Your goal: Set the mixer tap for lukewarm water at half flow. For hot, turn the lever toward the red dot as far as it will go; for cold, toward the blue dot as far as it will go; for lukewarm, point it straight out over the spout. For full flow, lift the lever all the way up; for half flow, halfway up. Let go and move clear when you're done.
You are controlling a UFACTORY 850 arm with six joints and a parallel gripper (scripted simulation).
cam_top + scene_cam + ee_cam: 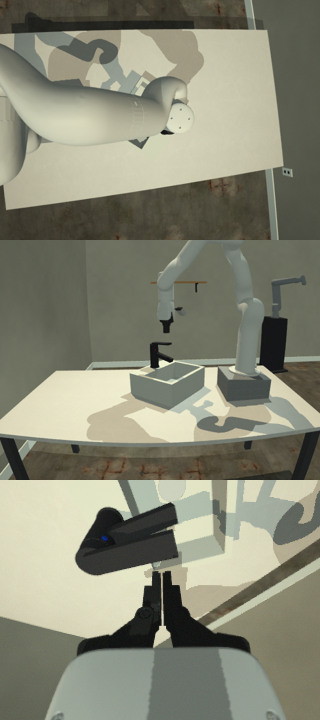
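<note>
My gripper is now 2 cm short of the lever, 3 cm to the left of it and 8 cm above it. From my hand the other things lie so: grey sink basin: 2 cm behind, 2 cm to the left, 32 cm below; then black mixer tap: 4 cm ahead, 5 cm to the right, 13 cm below.
</note>
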